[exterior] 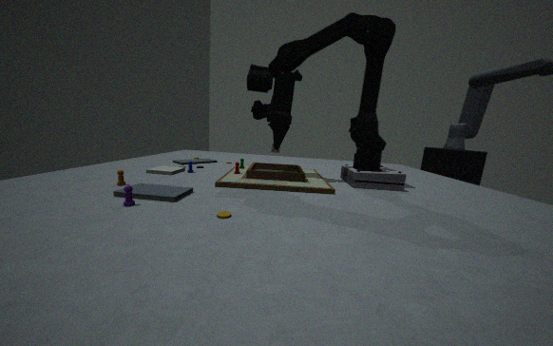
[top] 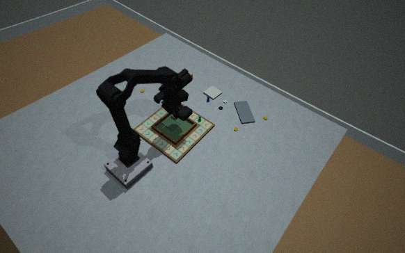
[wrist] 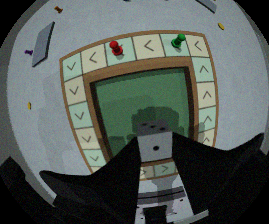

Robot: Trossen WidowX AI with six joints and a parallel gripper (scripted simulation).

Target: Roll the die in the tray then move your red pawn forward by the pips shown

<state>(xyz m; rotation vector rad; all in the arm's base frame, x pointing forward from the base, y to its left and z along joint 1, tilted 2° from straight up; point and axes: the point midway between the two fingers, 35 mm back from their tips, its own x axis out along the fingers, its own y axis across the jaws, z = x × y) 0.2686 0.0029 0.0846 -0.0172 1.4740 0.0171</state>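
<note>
The red pawn lies 11 cm ahead of my gripper tip, 3 cm to the left of it and 6 cm below it. Also, from my gripper tip: green pawn: 11 cm ahead, 6 cm to the right, 6 cm below; then die: right at my gripper tip; then green tray: 8 cm below.
</note>
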